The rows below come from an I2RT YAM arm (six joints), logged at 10 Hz.
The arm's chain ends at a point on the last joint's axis. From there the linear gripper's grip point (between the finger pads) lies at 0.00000 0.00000 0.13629 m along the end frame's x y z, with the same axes.
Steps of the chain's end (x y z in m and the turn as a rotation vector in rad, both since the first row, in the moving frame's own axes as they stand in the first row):
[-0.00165 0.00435 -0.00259 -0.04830 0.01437 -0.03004]
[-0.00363 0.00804 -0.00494 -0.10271 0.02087 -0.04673]
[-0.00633 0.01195 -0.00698 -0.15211 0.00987 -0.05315]
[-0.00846 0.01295 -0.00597 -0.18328 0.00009 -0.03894]
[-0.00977 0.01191 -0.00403 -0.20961 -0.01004 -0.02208]
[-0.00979 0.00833 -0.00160 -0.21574 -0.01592 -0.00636]
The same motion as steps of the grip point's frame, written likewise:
[0.00041 0.01090 -0.00276 -0.04830 0.01437 -0.03004]
[-0.00047 0.02194 -0.00569 -0.10271 0.02087 -0.04673]
[-0.00444 0.03256 -0.00856 -0.15211 0.00987 -0.05315]
[-0.00796 0.03778 -0.00825 -0.18328 0.00009 -0.03894]
[-0.01081 0.04028 -0.00702 -0.20961 -0.01004 -0.02208]
[-0.01185 0.03751 -0.00478 -0.21574 -0.01592 -0.00636]

